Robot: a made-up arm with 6 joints.
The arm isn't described. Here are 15 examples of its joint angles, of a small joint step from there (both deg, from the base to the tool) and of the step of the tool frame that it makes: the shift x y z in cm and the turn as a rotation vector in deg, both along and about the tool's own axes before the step.
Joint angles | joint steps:
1: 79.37 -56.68 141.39 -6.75 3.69 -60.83 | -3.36 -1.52 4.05 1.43 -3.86 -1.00
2: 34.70 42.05 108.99 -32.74 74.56 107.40 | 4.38 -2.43 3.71 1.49 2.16 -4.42
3: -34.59 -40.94 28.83 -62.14 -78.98 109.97 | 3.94 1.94 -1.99 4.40 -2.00 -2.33
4: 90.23 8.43 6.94 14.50 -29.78 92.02 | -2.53 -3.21 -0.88 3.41 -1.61 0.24
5: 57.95 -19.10 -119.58 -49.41 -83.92 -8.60 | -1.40 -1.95 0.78 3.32 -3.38 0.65
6: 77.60 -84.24 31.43 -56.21 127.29 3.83 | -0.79 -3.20 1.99 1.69 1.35 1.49
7: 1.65 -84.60 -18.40 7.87 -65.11 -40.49 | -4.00 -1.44 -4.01 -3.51 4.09 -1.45
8: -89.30 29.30 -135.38 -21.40 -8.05 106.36 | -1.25 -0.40 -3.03 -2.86 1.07 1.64
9: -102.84 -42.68 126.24 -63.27 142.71 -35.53 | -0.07 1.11 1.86 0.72 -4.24 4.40
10: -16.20 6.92 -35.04 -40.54 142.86 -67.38 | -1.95 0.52 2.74 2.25 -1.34 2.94
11: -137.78 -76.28 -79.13 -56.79 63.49 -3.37 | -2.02 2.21 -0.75 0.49 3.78 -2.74
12: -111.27 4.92 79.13 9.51 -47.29 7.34 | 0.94 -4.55 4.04 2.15 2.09 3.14
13: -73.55 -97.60 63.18 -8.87 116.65 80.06 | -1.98 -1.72 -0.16 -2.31 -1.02 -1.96
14: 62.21 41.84 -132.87 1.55 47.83 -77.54 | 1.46 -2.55 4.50 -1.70 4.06 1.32
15: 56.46 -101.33 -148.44 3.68 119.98 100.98 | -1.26 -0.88 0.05 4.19 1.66 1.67
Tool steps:
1: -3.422 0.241 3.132 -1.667 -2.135 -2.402
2: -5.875 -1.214 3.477 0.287 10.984 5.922
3: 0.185 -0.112 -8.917 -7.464 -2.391 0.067
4: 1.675 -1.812 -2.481 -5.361 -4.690 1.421
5: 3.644 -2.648 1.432 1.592 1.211 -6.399
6: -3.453 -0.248 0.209 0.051 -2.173 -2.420
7: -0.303 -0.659 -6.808 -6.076 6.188 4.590
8: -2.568 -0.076 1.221 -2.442 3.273 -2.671
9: 0.730 1.328 0.586 -1.630 -1.967 -7.693
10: 1.684 -1.004 0.307 0.245 0.023 -2.632
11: -3.330 -0.547 -2.359 4.488 2.765 2.527
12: -3.587 -0.804 -0.653 1.634 -6.516 3.740
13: -2.532 -2.119 -0.685 -1.590 1.968 -3.459
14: 0.034 0.942 2.100 -6.360 1.087 2.838
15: -0.967 4.251 0.134 3.759 0.815 3.010
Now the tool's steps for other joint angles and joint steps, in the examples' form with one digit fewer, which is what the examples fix.
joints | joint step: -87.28 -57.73 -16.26 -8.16 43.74 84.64 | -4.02 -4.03 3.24 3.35 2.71 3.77
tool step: 1.24 -2.02 4.38 -0.46 -4.13 0.48
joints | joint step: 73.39 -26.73 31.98 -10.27 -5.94 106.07 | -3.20 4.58 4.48 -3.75 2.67 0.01
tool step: -0.02 6.86 4.15 4.08 5.50 -3.62
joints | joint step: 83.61 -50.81 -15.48 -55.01 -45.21 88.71 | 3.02 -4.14 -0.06 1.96 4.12 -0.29
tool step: 3.38 -1.62 -9.28 -2.70 -1.21 -3.35
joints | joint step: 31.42 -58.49 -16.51 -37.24 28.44 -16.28 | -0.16 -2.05 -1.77 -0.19 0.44 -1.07
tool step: -0.01 -1.94 0.39 1.87 0.56 -1.18
